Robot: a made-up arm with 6 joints.
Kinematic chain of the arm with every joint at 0, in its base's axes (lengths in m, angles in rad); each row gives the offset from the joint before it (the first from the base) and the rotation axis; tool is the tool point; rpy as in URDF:
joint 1: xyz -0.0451 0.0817 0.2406 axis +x
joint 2: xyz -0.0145 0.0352 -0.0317 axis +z
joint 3: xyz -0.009 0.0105 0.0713 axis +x
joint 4: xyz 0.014 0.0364 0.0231 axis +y
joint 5: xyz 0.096 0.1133 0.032 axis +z
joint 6: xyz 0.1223 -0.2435 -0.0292 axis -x
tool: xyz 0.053 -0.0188 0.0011 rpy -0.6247 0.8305 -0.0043
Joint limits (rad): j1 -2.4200..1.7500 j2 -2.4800..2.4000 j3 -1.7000..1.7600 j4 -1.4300..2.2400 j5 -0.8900..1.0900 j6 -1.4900..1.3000
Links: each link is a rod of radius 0.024 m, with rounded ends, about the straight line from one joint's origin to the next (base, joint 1, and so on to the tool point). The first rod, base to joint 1, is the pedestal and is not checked.
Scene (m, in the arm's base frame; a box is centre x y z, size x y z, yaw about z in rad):
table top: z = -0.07
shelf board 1: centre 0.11 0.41 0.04 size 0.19 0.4 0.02 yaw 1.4
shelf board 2: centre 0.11 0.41 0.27 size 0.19 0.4 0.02 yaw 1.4
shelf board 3: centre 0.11 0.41 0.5 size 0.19 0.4 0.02 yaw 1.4
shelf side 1: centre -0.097 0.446 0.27 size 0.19 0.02 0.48 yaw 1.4
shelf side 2: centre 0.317 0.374 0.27 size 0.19 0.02 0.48 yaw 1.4
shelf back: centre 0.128 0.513 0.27 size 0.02 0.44 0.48 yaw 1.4
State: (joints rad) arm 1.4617 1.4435 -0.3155 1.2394 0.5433 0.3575
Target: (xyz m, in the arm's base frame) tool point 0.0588 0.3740 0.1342
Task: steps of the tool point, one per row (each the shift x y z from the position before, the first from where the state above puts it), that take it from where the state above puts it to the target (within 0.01 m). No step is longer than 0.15 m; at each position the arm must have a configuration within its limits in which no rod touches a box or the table.
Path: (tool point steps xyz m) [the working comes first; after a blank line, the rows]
Joints at the target: 1.1327 1.3371 -0.4716 1.5580 0.6403 0.3359
Straight joint move there: touches shelf board 2.

1: -0.0141 -0.0457 0.0089
2: -0.0086 -0.0482 -0.0009
3: -0.0020 -0.0494 -0.0080
4: 0.0303 0.0196 -0.1180
5: -0.0089 -0.0454 -0.1197
6: 0.0084 0.0543 -0.0093
7: 0.0112 0.0549 0.0005
8: 0.0084 0.0532 0.0088

